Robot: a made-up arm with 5 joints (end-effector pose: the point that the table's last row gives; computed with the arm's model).
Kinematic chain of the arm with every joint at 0, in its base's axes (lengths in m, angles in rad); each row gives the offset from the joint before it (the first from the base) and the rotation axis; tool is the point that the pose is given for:
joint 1: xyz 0 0 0.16 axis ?
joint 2: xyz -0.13 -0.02 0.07 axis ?
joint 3: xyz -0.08 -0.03 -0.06 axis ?
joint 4: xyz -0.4 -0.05 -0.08 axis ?
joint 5: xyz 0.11 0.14 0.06 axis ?
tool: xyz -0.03 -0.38 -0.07
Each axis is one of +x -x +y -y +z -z.
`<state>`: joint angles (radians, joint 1 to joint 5).
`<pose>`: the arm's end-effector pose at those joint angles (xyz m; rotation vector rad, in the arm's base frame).
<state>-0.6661 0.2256 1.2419 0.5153 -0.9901</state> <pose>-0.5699 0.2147 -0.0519 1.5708 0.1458 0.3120</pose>
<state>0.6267 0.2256 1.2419 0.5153 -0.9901</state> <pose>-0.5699 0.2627 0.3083 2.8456 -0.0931 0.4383</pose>
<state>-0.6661 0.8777 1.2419 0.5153 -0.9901</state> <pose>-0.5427 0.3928 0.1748 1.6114 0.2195 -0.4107</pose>
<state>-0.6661 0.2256 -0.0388 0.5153 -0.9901</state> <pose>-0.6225 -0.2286 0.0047 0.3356 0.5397 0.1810</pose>
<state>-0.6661 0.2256 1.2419 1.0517 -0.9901</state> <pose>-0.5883 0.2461 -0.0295 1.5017 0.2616 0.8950</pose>
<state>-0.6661 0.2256 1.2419 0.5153 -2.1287</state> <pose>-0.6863 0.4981 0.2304 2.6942 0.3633 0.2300</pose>
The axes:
joint 1: +x
joint 2: +y
joint 3: +x
joint 4: +z
joint 5: -x

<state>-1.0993 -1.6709 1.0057 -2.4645 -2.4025</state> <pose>0.4647 -0.1573 0.2028 -2.7894 1.3850 0.0300</pose>
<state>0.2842 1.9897 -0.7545 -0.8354 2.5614</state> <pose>-0.0813 0.1857 0.3960 2.0697 -0.0472 -1.7701</pose>
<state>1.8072 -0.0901 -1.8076 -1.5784 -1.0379</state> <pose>-0.6155 -0.0862 -0.2636 0.7618 -0.8402 -1.5054</pose>
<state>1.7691 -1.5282 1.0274 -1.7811 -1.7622</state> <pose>0.2765 0.1309 0.3683 -1.0988 0.2188 0.5893</pose>
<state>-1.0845 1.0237 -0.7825 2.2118 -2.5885</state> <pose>-0.5897 0.6051 0.8927 -0.9834 -1.9840 2.1354</pose>
